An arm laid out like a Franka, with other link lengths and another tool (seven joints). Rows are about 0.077 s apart.
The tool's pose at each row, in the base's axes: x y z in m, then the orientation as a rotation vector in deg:
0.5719 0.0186 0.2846 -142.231 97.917 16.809
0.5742 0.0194 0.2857 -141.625 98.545 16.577
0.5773 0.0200 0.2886 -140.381 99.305 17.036
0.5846 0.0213 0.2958 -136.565 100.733 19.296
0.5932 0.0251 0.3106 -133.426 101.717 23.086
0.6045 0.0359 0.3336 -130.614 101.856 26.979
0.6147 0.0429 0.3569 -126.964 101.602 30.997
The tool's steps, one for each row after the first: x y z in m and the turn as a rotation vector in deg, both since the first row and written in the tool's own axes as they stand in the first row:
-0.0002 -0.0024 -0.0011 0.277 0.022 0.541
-0.0003 -0.0055 -0.0041 0.624 -0.568 1.385
-0.0006 -0.0126 -0.0116 1.592 -3.089 3.520
-0.0043 -0.0218 -0.0260 1.463 -6.140 5.297
-0.0154 -0.0358 -0.0474 1.290 -9.358 6.508
-0.0234 -0.0475 -0.0696 1.615 -13.195 7.815

